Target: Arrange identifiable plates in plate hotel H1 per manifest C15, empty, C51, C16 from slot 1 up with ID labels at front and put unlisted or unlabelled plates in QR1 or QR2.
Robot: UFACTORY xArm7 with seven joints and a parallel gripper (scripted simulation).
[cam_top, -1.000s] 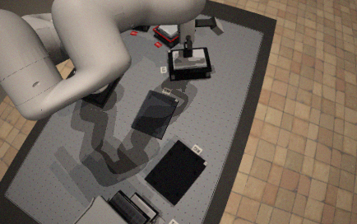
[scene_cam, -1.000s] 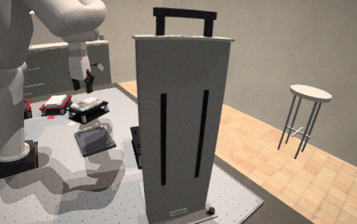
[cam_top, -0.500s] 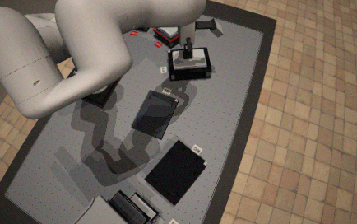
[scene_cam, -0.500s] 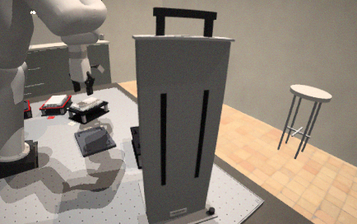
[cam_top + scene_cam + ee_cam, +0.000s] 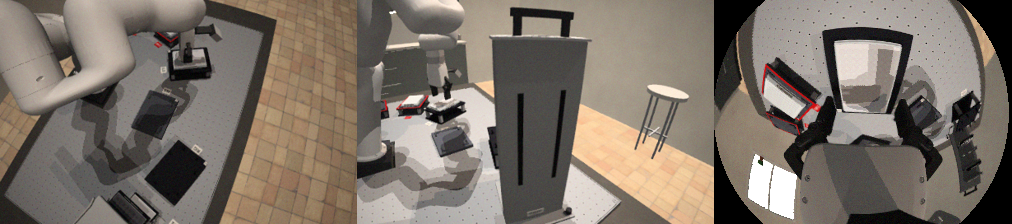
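Right now the white plate is 50 mm below my hand and 10 mm ahead of it. From my hand the other things lie so: H1 deck label (570 mm to the right, 140 mm ahead, 100 mm below); then tall grey tower (660 mm to the right, 90 mm above).
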